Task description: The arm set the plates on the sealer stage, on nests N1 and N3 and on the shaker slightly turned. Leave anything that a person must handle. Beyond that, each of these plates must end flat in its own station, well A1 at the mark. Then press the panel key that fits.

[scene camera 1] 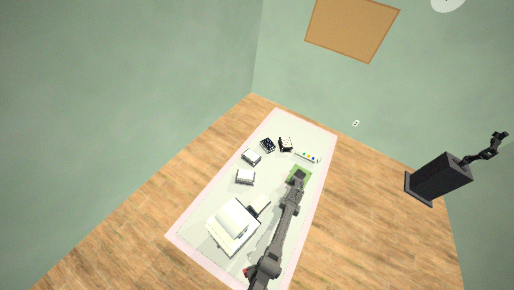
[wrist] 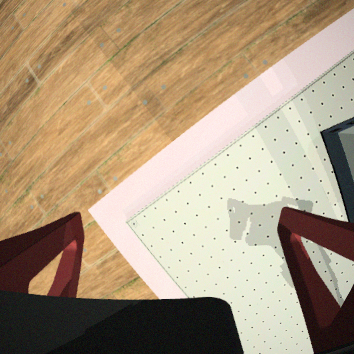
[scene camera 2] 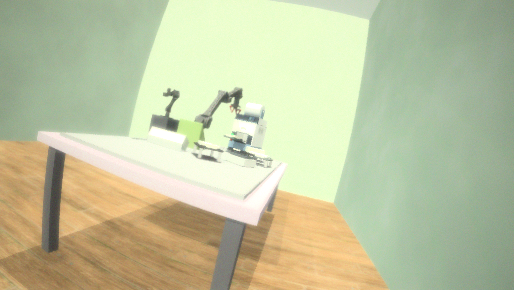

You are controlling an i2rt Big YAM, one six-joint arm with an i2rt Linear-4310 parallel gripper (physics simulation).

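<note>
My gripper [scene camera 2: 235,109] [wrist: 183,222] is open and empty, high over the table's near end beside the sealer. The white sealer [scene camera 1: 230,222] [scene camera 2: 261,131] has a pale plate [scene camera 1: 259,204] on its stage. Two white-topped plates [scene camera 1: 245,176] [scene camera 1: 251,156] sit on stations along the left side. Another pale plate [scene camera 1: 285,143] sits on a dark station at the far end, beside a dark block [scene camera 1: 268,145] with a grid of wells or holes. Station labels, A1 marks and small tilts are too small to tell. The white key panel [scene camera 1: 306,156] [scene camera 2: 167,138] has green, yellow and blue keys.
The green block [scene camera 1: 306,174] [scene camera 2: 191,132] stands by the arm near the table's right edge. The pink table rim [wrist: 165,160] crosses the wrist view, with a dark frame [wrist: 339,157] at its right. A second arm on a black pedestal [scene camera 1: 440,175] stands off the table.
</note>
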